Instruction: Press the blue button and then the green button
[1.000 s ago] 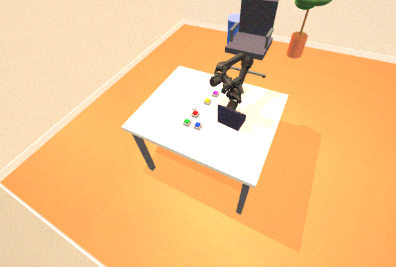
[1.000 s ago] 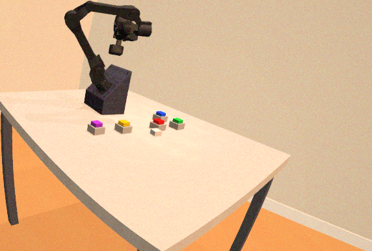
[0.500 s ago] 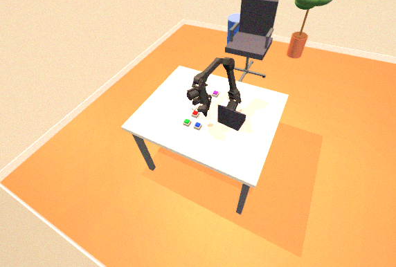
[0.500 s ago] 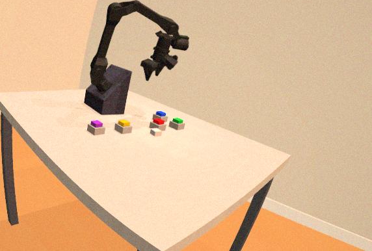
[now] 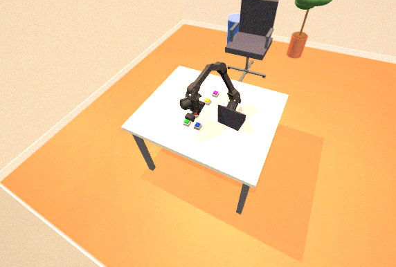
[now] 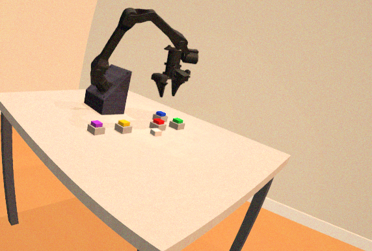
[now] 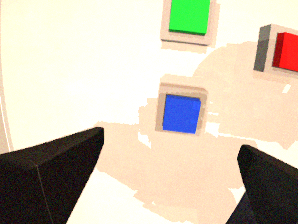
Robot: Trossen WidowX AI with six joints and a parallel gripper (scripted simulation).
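Now: the blue button 1 cm behind my gripper tip, 1 cm to the right of it and 8 cm below it. Round my gripper tip: green button (8 cm ahead, 1 cm to the left, 8 cm below); then red button (8 cm ahead, 10 cm to the right, 8 cm below); then small white block (13 cm ahead, 15 cm to the right, 10 cm below).
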